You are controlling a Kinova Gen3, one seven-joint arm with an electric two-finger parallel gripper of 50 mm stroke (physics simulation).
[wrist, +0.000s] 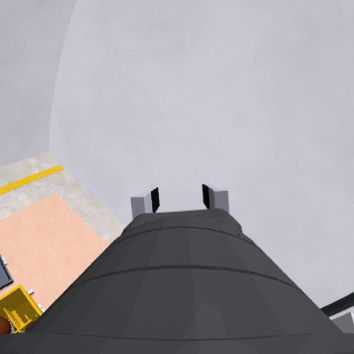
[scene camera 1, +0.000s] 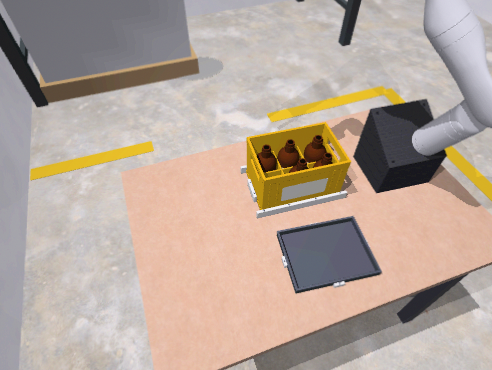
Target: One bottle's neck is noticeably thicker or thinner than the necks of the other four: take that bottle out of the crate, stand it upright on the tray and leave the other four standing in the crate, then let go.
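Frame: origin at the arm's base, x ahead, y left, z up, level; metres.
Seen in the pictures: gripper, between the fingertips: (wrist: 180,194); arm's base, origin of its link: (scene camera 1: 425,141).
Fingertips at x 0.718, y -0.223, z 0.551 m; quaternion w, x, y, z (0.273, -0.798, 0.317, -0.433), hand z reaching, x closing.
Pixels of each thing's top centre, then the offset from my fingertips to it. "spot": a spot on its surface instead. Level surfaces: height alone.
- yellow crate, centre of its top: (scene camera 1: 297,149) 0.308 m back, 0.139 m left, 0.536 m down
- left bottle, centre of its top: (scene camera 1: 266,147) 0.226 m back, 0.092 m left, 0.548 m down
- middle bottle, centre of its top: (scene camera 1: 290,142) 0.307 m back, 0.093 m left, 0.548 m down
- right bottle, centre of its top: (scene camera 1: 318,137) 0.401 m back, 0.102 m left, 0.548 m down
- bottle neck, a spot on its surface: (scene camera 1: 301,165) spot: 0.302 m back, 0.192 m left, 0.553 m down
- tan table, height of its surface: 0.711 m down
Brown bottles stand upright in the yellow crate (scene camera 1: 270,192) (wrist: 11,303). Its back row holds a left bottle (scene camera 1: 267,160), a middle bottle (scene camera 1: 288,156) and a right bottle (scene camera 1: 315,151). In front of them show a bottle neck (scene camera 1: 301,165) and another neck (scene camera 1: 326,159), their bodies mostly hidden by the crate's front wall. Which neck differs, I cannot tell at this size. The dark tray (scene camera 1: 330,255) (wrist: 4,276) lies flat in front of the crate and is empty. My gripper (wrist: 180,194) is open and empty, well away from crate and tray; it does not show in the scene view.
A black box (scene camera 1: 400,145) stands right of the crate, beside the pale arm (scene camera 1: 465,70). White rails (scene camera 1: 302,204) line the crate's front and left side. Small white brackets (scene camera 1: 339,284) sit at the tray's edge. All stand on the tan table (scene camera 1: 200,250).
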